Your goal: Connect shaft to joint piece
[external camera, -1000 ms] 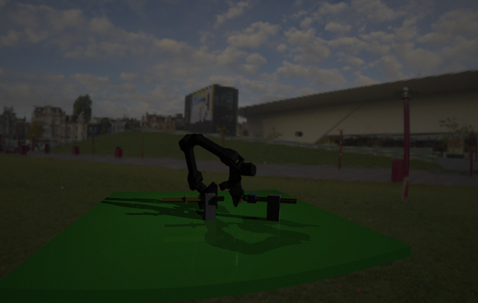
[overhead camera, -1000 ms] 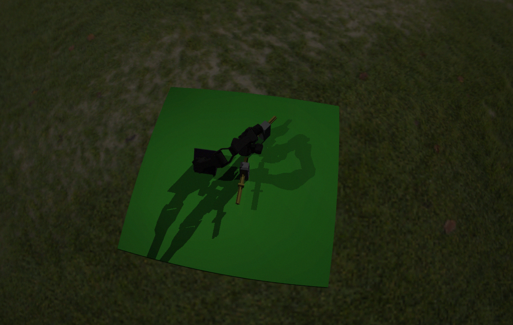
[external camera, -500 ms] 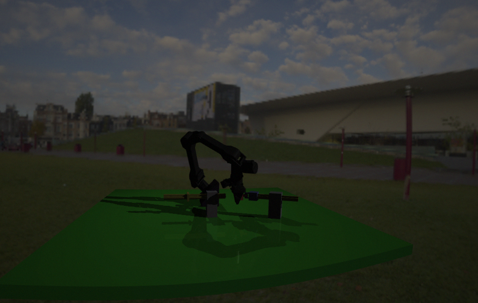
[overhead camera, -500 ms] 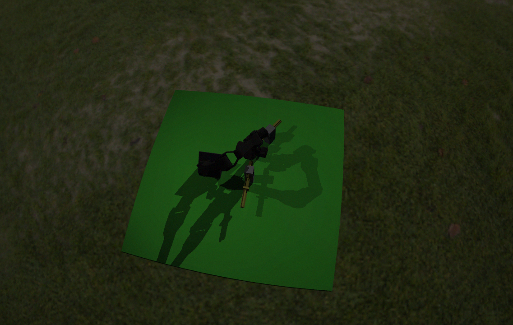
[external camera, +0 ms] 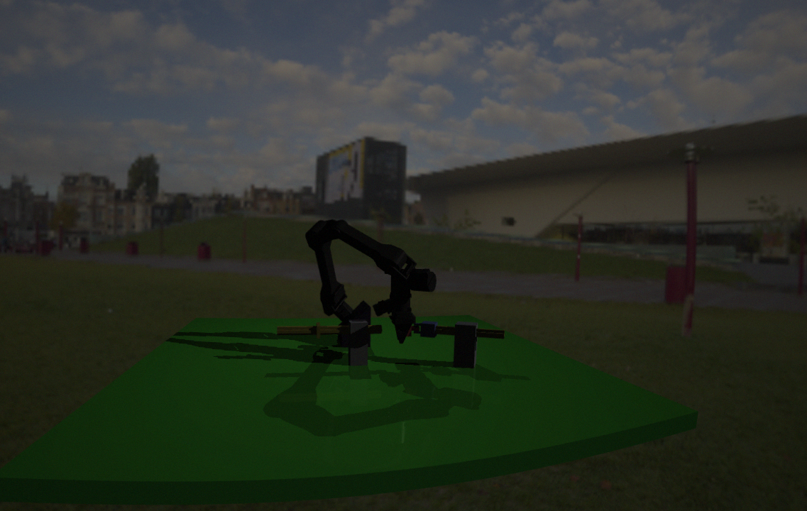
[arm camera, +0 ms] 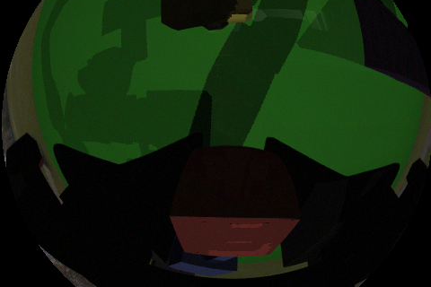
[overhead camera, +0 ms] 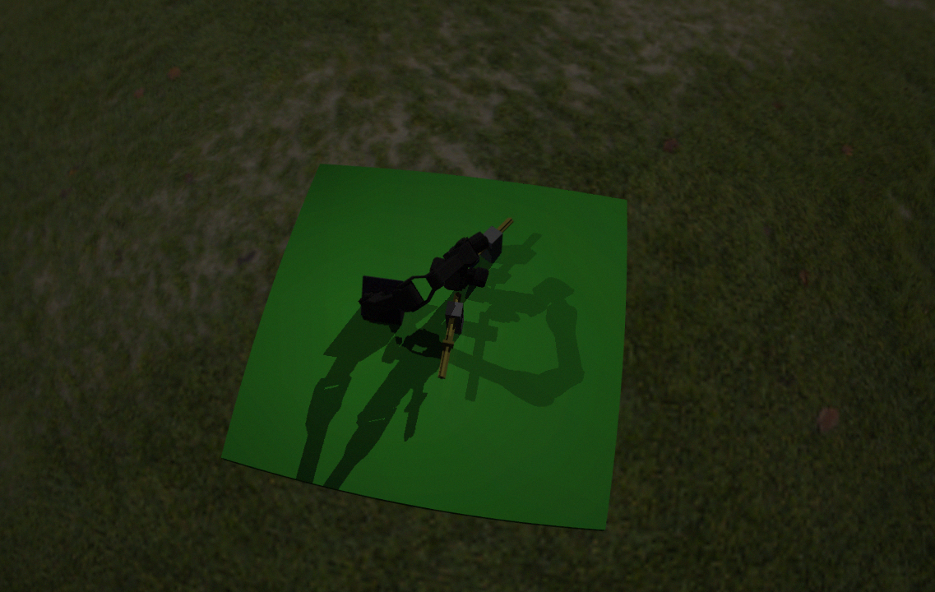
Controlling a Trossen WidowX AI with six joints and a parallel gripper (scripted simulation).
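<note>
My gripper tip is 40 mm below the red square joint piece and 20 mm to the right of it.
</note>
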